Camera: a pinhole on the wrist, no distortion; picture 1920 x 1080 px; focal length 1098.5 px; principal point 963.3 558.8 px. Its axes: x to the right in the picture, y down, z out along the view. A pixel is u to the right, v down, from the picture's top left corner.
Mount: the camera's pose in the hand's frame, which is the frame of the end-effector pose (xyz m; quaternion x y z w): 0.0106 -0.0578 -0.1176 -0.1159 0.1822 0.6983 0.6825
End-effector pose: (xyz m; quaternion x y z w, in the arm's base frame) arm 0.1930 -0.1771 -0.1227 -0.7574 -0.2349 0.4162 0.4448
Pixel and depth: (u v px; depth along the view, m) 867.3 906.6 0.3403
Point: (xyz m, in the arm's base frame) -0.0228 -0.1501 -0.1981
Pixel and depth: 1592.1 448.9 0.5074
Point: 0.0543 -0.2106 -0.5801
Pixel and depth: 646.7 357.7 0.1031
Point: 0.2266 -0.1340 -0.0991
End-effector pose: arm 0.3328 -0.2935 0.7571 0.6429 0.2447 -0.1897 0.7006
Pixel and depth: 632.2 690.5 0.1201
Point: 0.3162 -0.3048 0.7194
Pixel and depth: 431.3 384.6 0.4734
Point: 0.4408 -0.6901 0.6412
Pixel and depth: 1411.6 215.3 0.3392
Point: 0.5790 -0.3877 0.8501
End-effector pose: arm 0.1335 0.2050 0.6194 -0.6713 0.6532 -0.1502 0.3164
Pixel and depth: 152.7 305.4 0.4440
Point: 0.5373 0.1293 0.3827
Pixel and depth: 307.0 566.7 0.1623
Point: 0.2409 0.1898 0.6103
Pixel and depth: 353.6 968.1 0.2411
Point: 0.2923 0.2892 0.5562
